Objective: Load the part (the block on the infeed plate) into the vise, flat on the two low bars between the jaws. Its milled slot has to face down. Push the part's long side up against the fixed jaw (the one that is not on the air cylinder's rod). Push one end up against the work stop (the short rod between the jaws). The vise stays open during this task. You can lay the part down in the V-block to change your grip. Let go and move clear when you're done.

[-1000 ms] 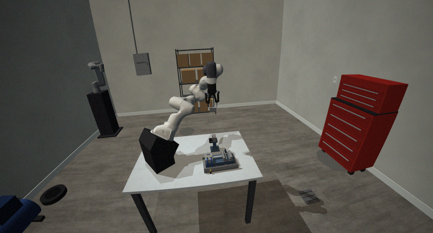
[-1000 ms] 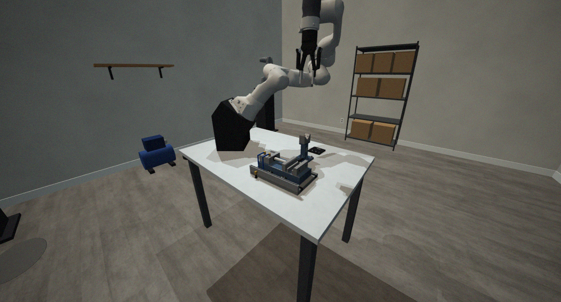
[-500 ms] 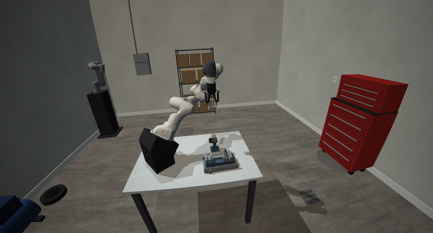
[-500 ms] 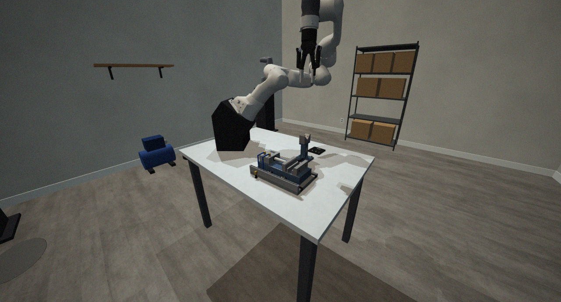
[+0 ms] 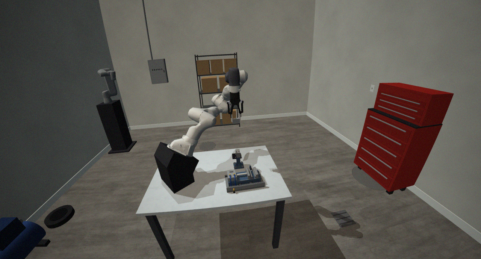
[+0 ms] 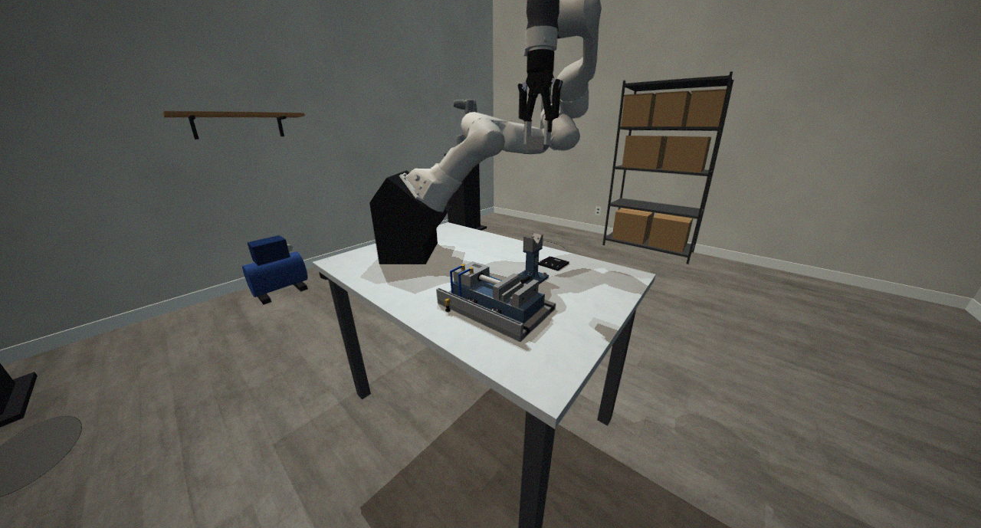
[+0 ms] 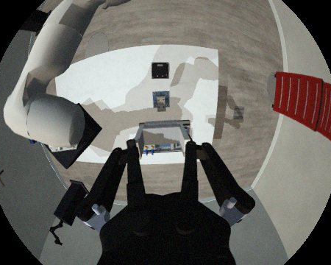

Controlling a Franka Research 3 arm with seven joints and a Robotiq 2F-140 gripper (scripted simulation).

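Right now my hand is 1 cm to the right of the part and 3 cm above it. The rest, counted from my hand: black infeed plate: 1 cm ahead, 16 cm to the left, 48 cm below.
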